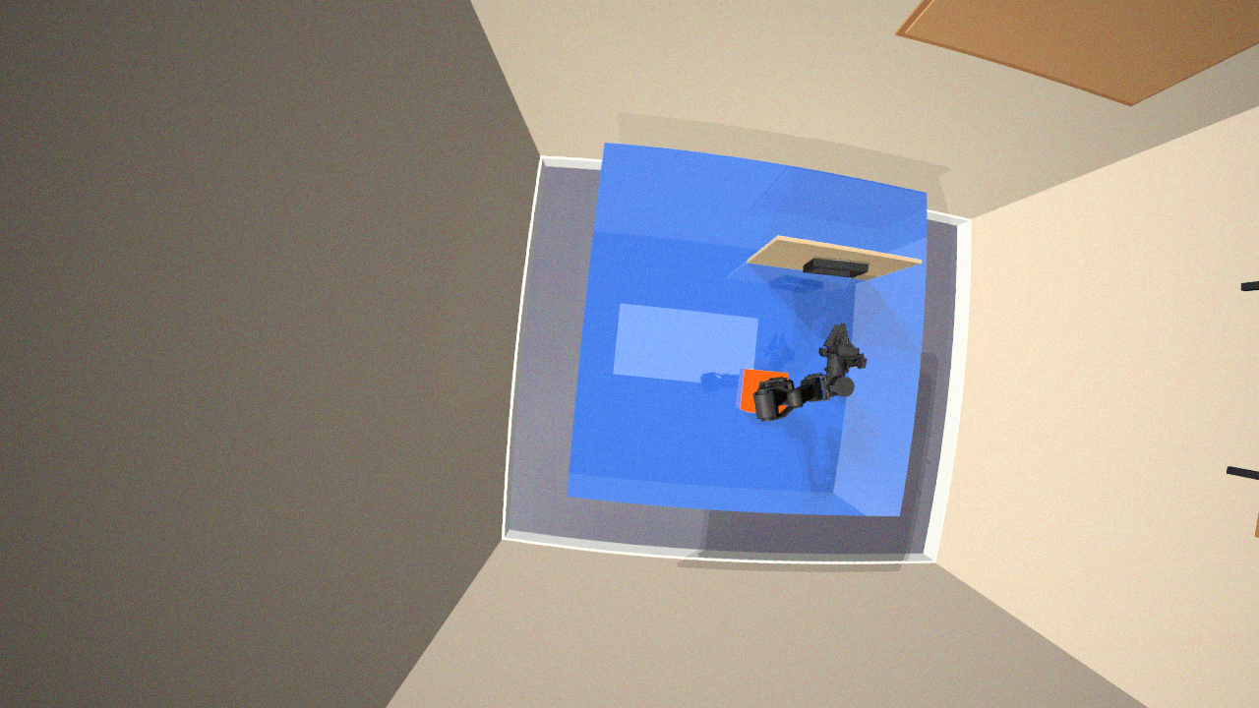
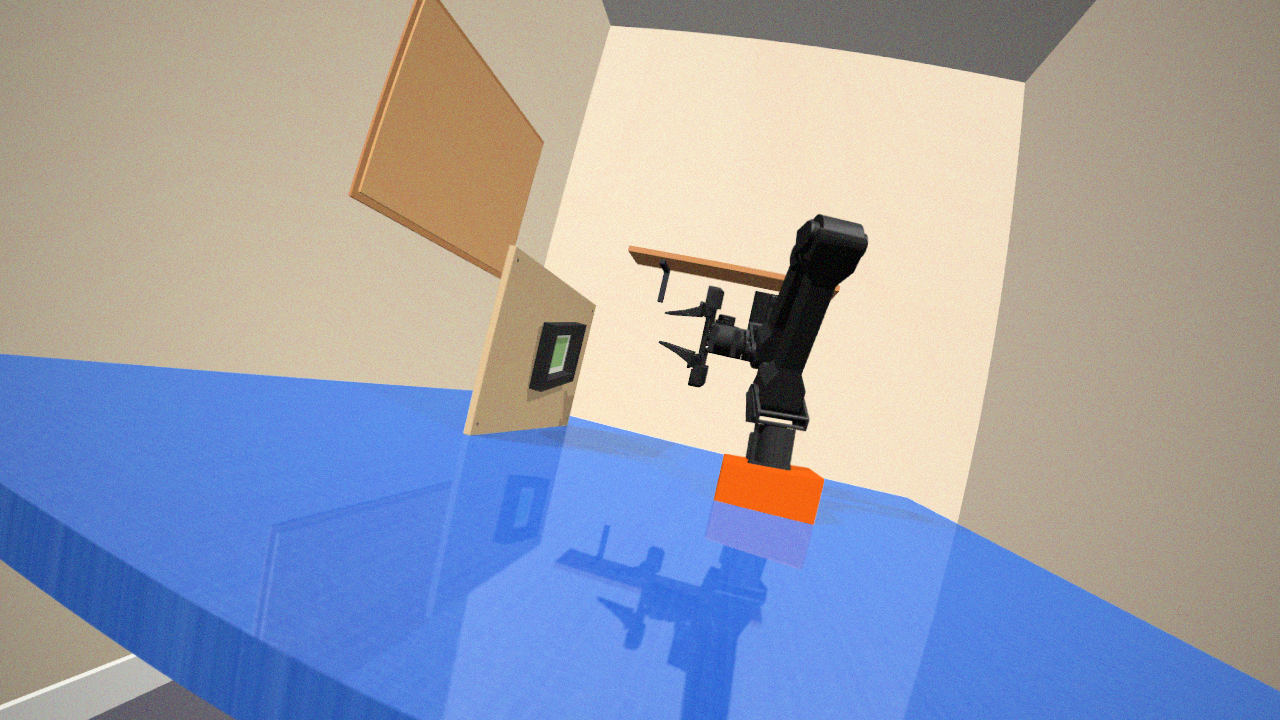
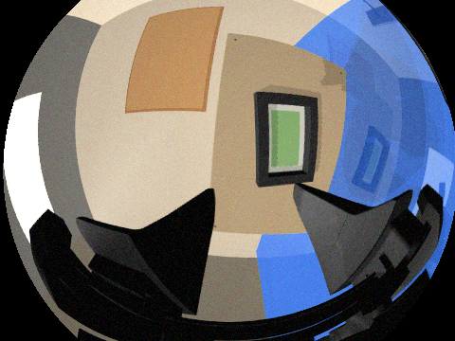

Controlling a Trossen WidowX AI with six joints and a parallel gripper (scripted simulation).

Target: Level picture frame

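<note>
The picture frame is 200 mm ahead of my gripper tip and 90 mm below it. From my gripper tip the other things lie so: tan wall panel 210 mm ahead, 100 mm below, 20 mm to the left.
</note>
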